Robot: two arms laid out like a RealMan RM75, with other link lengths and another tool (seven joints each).
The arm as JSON. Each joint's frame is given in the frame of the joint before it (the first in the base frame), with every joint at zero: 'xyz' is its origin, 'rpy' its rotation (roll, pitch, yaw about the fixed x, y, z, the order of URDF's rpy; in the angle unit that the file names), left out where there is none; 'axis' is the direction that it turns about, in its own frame. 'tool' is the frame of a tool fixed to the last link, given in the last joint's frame.
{
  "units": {
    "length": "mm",
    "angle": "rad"
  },
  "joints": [
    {
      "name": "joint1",
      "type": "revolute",
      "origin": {
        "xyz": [
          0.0,
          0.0,
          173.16
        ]
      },
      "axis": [
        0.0,
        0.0,
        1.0
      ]
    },
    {
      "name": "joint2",
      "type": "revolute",
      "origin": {
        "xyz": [
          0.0,
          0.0,
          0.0
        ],
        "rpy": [
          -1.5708,
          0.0,
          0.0
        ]
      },
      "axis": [
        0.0,
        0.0,
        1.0
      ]
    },
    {
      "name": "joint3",
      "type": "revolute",
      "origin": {
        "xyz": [
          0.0,
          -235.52,
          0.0
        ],
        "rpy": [
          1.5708,
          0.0,
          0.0
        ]
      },
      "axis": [
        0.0,
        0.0,
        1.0
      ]
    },
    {
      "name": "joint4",
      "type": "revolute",
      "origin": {
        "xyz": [
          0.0,
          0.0,
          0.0
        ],
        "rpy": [
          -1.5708,
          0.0,
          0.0
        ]
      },
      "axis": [
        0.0,
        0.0,
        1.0
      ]
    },
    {
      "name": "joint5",
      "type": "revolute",
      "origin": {
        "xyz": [
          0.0,
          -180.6,
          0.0
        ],
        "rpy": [
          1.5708,
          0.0,
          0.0
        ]
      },
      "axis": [
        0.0,
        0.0,
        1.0
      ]
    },
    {
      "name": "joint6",
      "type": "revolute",
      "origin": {
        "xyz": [
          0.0,
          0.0,
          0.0
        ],
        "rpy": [
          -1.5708,
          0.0,
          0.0
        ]
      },
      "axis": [
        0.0,
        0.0,
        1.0
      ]
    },
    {
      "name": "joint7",
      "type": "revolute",
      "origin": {
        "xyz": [
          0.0,
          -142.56,
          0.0
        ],
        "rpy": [
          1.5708,
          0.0,
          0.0
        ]
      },
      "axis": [
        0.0,
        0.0,
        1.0
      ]
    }
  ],
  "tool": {
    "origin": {
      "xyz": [
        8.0,
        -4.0,
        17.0
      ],
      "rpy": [
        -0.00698,
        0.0,
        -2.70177
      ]
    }
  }
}
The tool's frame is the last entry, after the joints.
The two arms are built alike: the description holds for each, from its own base.
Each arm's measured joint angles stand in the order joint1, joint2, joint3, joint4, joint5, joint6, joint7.
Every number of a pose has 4 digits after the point. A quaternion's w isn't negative.
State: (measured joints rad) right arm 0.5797 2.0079 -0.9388 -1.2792 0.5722 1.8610 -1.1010; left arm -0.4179 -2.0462 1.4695 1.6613 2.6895 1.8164 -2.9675
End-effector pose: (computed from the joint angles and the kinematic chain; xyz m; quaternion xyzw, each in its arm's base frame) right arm 0.2377 0.2964 -0.0034 0.4817 0.8589 0.1236 0.1225; left arm -0.2065 0.2758 -0.0372 0.2931 -0.9006 -0.1651 0.2751
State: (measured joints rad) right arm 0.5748 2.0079 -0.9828 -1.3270 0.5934 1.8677 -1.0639; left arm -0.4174 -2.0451 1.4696 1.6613 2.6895 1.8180 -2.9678
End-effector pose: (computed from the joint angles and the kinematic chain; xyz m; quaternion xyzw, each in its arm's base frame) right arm 0.2291 0.2969 -0.0037 0.4721 0.8630 0.1280 0.1262; left arm -0.2069 0.2755 -0.0369 0.2936 -0.9003 -0.1648 0.2760
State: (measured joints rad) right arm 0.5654 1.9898 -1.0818 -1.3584 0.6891 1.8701 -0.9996; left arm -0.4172 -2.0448 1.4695 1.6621 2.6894 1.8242 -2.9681
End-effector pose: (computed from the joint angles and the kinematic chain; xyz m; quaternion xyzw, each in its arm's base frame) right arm 0.2139 0.2941 -0.0110 0.4583 0.8736 0.1074 0.1237; left arm -0.2072 0.2746 -0.0367 0.2945 -0.8998 -0.1628 0.2776
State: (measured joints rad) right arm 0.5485 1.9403 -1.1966 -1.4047 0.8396 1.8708 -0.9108; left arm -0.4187 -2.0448 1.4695 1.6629 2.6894 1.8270 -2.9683
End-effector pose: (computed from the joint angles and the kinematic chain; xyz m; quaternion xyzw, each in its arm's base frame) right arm 0.1965 0.2883 -0.0131 0.4457 0.8840 0.0811 0.1150; left arm -0.2068 0.2745 -0.0366 0.2940 -0.8999 -0.1622 0.2781
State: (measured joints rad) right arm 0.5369 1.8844 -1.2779 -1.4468 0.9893 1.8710 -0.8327; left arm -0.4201 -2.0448 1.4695 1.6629 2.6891 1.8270 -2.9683
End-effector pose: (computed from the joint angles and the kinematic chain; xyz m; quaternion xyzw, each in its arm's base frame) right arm 0.1811 0.2813 -0.0107 0.4382 0.8915 0.0535 0.1019; left arm -0.2064 0.2748 -0.0367 0.2934 -0.9002 -0.1623 0.2779
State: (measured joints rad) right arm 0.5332 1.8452 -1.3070 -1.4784 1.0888 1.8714 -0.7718; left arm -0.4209 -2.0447 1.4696 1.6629 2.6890 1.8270 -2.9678
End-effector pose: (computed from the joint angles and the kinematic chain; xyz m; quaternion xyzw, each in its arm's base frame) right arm 0.1699 0.2775 -0.0052 0.4399 0.8930 0.0389 0.0870; left arm -0.2062 0.2750 -0.0367 0.2928 -0.9004 -0.1624 0.2779
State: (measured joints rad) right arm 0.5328 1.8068 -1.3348 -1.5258 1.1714 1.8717 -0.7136; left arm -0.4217 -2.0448 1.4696 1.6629 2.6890 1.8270 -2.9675
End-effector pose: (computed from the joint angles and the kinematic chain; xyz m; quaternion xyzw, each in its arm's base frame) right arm 0.1582 0.2735 0.0012 0.4346 0.8967 0.0304 0.0789; left arm -0.2059 0.2751 -0.0367 0.2923 -0.9006 -0.1624 0.2779
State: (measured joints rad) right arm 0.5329 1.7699 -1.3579 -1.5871 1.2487 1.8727 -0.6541; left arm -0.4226 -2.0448 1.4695 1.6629 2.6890 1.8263 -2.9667
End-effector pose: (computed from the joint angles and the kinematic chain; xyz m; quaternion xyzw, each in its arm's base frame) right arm 0.1453 0.2681 0.0080 0.4250 0.9020 0.0236 0.0727; left arm -0.2056 0.2754 -0.0367 0.2914 -0.9008 -0.1627 0.2776
